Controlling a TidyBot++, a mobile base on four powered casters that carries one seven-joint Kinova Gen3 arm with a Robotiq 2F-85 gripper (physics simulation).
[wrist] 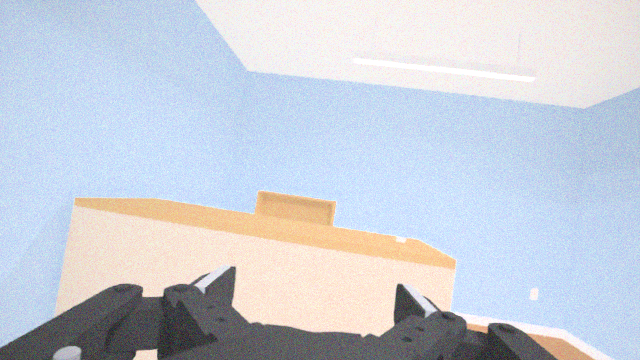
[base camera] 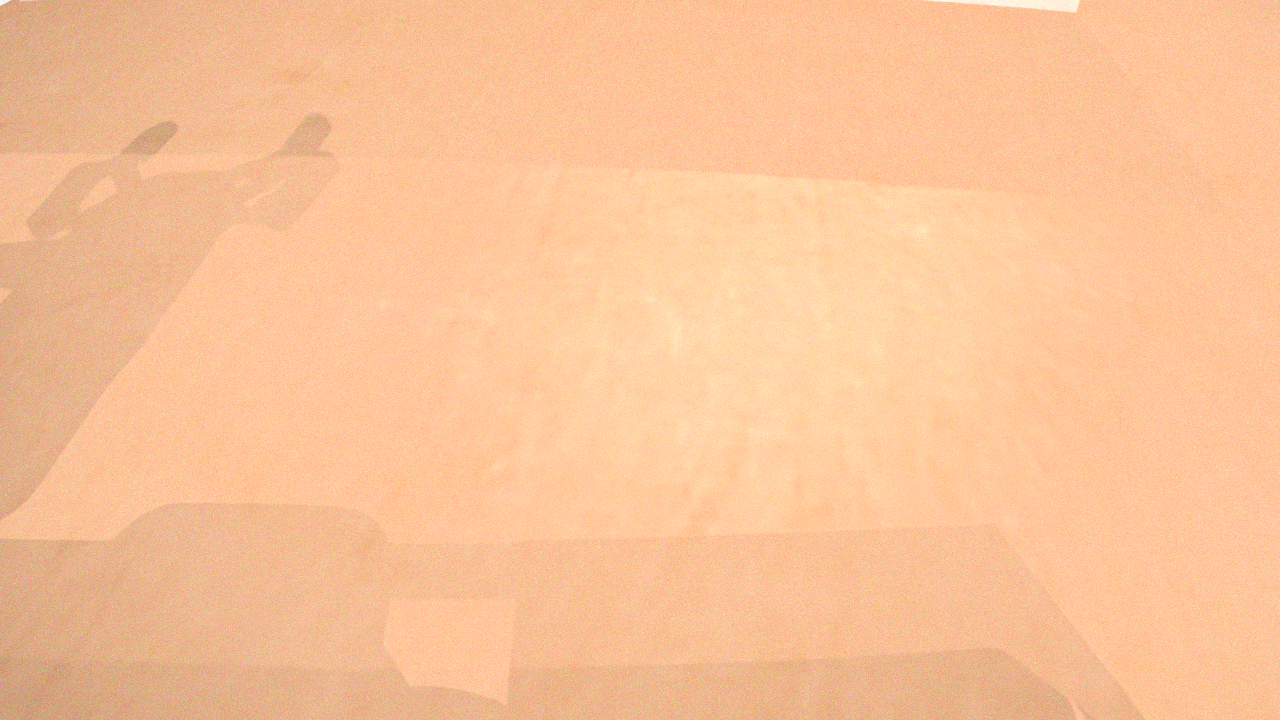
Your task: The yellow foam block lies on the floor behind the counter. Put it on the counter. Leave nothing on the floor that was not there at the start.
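Places are measured from the arm's base along level axes (x down, y right, z back), in metres.
Pixels of known places: gripper, fingertip midpoint: (wrist: 314, 293).
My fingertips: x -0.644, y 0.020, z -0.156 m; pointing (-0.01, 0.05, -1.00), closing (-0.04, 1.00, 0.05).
Behind a point stands the place of what it marks.
My gripper (wrist: 314, 293) @(x -0.644, y 0.020, z -0.156 m) is open and empty in the wrist view, its two dark fingers wide apart at the bottom. Ahead of it and apart from it stands the counter (wrist: 150, 250) @(x -0.330, y -0.672, z -1.341 m), with a cream front and a tan top, slightly tilted in the view. The yellow foam block does not show in either view. The floor behind the counter is hidden.
A tan tray-like box (wrist: 296, 212) @(x -0.479, y -0.073, z -3.107 m) and a small white item (wrist: 400, 239) @(x -0.527, y 0.541, z -1.494 m) are at the counter's top. Brown floor (wrist: 545, 342) @(x 0.397, y 2.510, z -2.614 m) shows at the lower right, by blue walls. In the base camera view, arm and base shadows lie on the floor (base camera: 716, 358) @(x 0.397, y 0.050, z -0.442 m); a white edge (base camera: 1029, 3) @(x 0.389, y 0.597, z -1.167 m) shows at the top.
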